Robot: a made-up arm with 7 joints. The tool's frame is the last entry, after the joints.
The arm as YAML. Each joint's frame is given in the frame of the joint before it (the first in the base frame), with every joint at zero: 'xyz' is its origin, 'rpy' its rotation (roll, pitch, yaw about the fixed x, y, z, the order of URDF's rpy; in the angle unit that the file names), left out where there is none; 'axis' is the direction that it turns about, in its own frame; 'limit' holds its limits. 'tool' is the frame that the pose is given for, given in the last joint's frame.
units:
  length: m
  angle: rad
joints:
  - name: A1
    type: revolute
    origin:
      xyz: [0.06, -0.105, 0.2]
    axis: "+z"
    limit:
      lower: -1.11
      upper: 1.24
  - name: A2
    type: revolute
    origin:
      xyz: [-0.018, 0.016, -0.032]
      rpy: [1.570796, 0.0, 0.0]
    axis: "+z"
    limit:
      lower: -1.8
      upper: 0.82
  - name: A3
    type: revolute
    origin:
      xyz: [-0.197, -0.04, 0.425]
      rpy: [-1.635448, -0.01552, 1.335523]
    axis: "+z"
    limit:
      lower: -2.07
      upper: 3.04
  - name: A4
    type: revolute
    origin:
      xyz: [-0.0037, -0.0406, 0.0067]
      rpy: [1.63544, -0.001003, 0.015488]
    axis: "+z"
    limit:
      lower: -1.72
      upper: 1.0
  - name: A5
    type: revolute
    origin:
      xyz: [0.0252, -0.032, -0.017]
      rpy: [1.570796, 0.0, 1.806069]
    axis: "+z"
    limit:
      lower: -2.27
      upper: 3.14
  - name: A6
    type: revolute
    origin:
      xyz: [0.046, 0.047, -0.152]
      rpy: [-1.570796, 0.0, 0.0]
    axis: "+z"
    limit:
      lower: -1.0
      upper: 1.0
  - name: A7
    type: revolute
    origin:
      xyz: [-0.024, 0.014, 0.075]
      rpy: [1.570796, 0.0, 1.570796]
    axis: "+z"
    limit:
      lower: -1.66
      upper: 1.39
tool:
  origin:
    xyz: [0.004, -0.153, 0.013]
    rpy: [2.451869, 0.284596, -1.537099]
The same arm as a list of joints. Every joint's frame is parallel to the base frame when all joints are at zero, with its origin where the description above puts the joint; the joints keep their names.
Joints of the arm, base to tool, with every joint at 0 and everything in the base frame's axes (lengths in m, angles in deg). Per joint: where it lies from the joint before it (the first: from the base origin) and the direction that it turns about. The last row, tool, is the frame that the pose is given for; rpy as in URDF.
A1: offset 0.06 -0.105 0.2 axis +z
A2: offset -0.018 0.016 -0.032 axis -y
A3: offset -0.197 -0.425 -0.04 axis -0.970185 0.064599 0.233596
A4: offset -0.0101 -0.04 -0.002 axis -y
A5: offset 0.037 0.017 0.017 axis +z
A6: offset -0.046 -0.047 -0.152 axis -y
A7: offset 0.024 -0.075 -0.014 axis -x
tool: offset -0.013 0.153 -0.004 rpy 49.94 1.85 73.69
Joint limits (deg, base to tool): -63.6..71.05 -103.13..46.98 -118.6..174.18 -98.55..57.3 -130.06..179.91 -57.3..57.3 -95.11..79.64

